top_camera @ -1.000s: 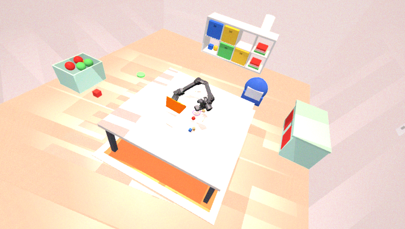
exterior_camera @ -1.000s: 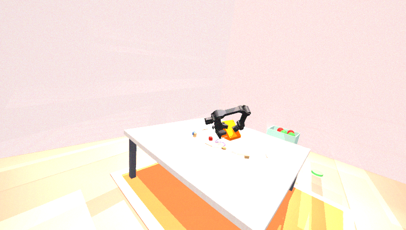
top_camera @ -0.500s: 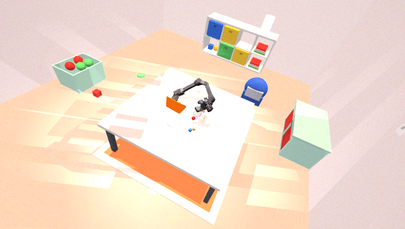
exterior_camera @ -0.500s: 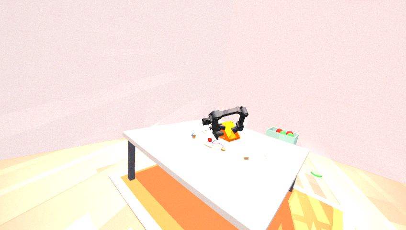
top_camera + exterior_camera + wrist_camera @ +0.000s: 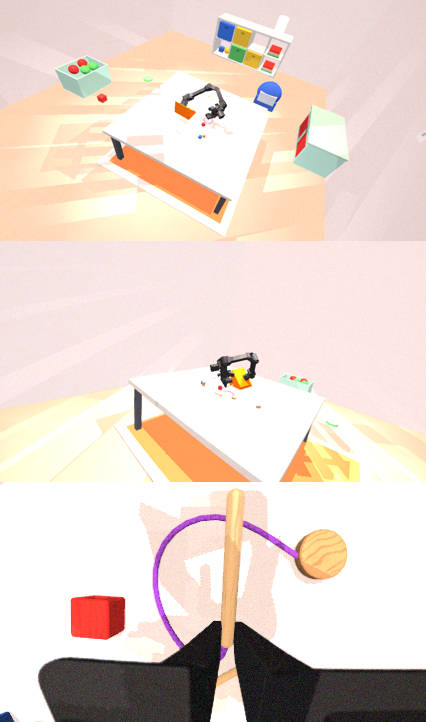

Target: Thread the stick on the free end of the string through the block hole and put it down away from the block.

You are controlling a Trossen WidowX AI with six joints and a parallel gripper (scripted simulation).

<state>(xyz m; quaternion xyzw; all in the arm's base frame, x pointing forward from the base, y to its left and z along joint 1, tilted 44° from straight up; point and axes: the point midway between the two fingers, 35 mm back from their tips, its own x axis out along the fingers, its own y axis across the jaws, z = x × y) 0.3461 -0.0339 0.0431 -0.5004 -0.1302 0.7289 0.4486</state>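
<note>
The wooden stick is 6 cm below my gripper tip, 5 cm ahead of it and 4 cm to the right of it. Round my gripper tip: short wooden cylinder: 22 cm to the right, 4 cm below, 2 cm ahead; then round wooden button: 9 cm to the left, 5 cm below; then red cube: 9 cm to the right, 5 cm below, 5 cm behind.
</note>
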